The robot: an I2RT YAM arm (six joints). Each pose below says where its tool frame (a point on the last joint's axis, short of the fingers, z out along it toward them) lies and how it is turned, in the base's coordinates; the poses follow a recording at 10 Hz.
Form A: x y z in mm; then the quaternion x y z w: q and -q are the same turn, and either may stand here.
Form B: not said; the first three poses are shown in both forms.
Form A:
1: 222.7, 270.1, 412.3, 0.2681, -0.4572, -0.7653, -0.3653
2: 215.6, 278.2, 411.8, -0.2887, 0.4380, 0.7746, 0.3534
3: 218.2, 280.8, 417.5, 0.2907, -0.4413, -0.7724, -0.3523
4: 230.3, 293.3, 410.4, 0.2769, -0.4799, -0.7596, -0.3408
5: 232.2, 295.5, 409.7, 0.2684, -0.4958, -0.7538, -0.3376
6: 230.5, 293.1, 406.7, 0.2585, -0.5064, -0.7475, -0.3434
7: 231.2, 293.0, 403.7, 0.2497, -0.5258, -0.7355, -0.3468
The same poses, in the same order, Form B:
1: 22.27, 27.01, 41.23, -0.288, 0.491, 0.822, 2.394
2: 21.56, 27.82, 41.18, -0.309, 0.468, 0.828, 2.419
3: 21.82, 28.08, 41.75, -0.311, 0.472, 0.825, 2.422
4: 23.03, 29.33, 41.04, -0.295, 0.510, 0.808, 2.446
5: 23.22, 29.55, 40.97, -0.285, 0.527, 0.801, 2.453
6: 23.05, 29.31, 40.67, -0.275, 0.539, 0.796, 2.441
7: 23.12, 29.30, 40.37, -0.266, 0.561, 0.784, 2.433
